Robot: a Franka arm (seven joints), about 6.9 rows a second.
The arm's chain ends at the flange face. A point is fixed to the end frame.
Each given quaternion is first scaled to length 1.
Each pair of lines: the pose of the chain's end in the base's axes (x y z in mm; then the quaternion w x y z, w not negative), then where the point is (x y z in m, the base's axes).
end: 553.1, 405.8, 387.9, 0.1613, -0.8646, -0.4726, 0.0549
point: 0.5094 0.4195 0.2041
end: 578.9, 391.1, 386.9, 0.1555, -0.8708, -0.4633, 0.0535
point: 0.5366 0.4036 0.2028
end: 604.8, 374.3, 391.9, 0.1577, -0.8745, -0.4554, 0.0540
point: 0.5618 0.3878 0.2080
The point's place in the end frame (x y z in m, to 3 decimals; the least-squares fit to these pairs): -0.023 0.019 0.187
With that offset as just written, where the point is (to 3 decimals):
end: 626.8, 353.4, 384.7, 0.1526, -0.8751, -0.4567, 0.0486
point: 0.586 0.366 0.200
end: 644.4, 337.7, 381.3, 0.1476, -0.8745, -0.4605, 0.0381
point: 0.608 0.351 0.196
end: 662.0, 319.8, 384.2, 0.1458, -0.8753, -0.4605, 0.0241
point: 0.631 0.335 0.198
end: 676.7, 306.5, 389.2, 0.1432, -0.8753, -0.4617, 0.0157
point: 0.649 0.322 0.203
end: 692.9, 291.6, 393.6, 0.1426, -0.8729, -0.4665, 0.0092
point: 0.667 0.308 0.207
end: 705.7, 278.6, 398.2, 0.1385, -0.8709, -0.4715, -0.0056
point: 0.686 0.296 0.211
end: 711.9, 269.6, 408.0, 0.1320, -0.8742, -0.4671, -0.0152
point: 0.696 0.287 0.220
